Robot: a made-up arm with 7 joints. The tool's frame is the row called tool.
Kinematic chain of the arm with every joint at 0, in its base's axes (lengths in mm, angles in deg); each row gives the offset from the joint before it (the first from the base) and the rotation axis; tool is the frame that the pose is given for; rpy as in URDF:
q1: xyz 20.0 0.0 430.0 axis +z
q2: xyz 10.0 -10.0 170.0 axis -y
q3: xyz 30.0 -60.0 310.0 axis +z
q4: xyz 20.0 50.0 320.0 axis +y
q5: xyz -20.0 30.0 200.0 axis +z
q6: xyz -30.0 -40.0 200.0 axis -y
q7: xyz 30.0 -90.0 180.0 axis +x
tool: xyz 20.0 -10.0 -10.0 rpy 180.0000 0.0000 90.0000
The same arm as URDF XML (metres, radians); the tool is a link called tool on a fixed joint. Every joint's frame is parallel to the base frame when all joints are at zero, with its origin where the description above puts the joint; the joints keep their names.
<robot name="arm">
<link name="base"/>
<link name="link1"/>
<link name="link2"/>
<link name="link3"/>
<link name="link4"/>
<link name="link5"/>
<link name="link6"/>
<link name="link7"/>
<link name="tool"/>
<joint name="q1" type="continuous"><parent link="base"/><child link="link1"/><origin xyz="0.02 0 0.43" rpy="0 0 0"/><axis xyz="0 0 1"/></joint>
<joint name="q2" type="continuous"><parent link="link1"/><child link="link2"/><origin xyz="0.01 -0.01 0.17" rpy="0 0 0"/><axis xyz="0 -1 0"/></joint>
<joint name="q3" type="continuous"><parent link="link2"/><child link="link3"/><origin xyz="0.03 -0.06 0.31" rpy="0 0 0"/><axis xyz="0 0 1"/></joint>
<joint name="q4" type="continuous"><parent link="link3"/><child link="link4"/><origin xyz="0.02 0.05 0.32" rpy="0 0 0"/><axis xyz="0 1 0"/></joint>
<joint name="q5" type="continuous"><parent link="link4"/><child link="link5"/><origin xyz="-0.02 0.03 0.2" rpy="0 0 0"/><axis xyz="0 0 1"/></joint>
<joint name="q6" type="continuous"><parent link="link5"/><child link="link6"/><origin xyz="-0.03 -0.04 0.2" rpy="0 0 0"/><axis xyz="0 -1 0"/></joint>
<joint name="q7" type="continuous"><parent link="link6"/><child link="link7"/><origin xyz="0.03 -0.09 0.18" rpy="0 0 0"/><axis xyz="1 0 0"/></joint>
<joint name="tool_fixed" type="fixed"><parent link="link7"/><child link="tool"/><origin xyz="0.02 -0.01 -0.01" rpy="3.1416 0 1.5708"/></joint>
</robot>

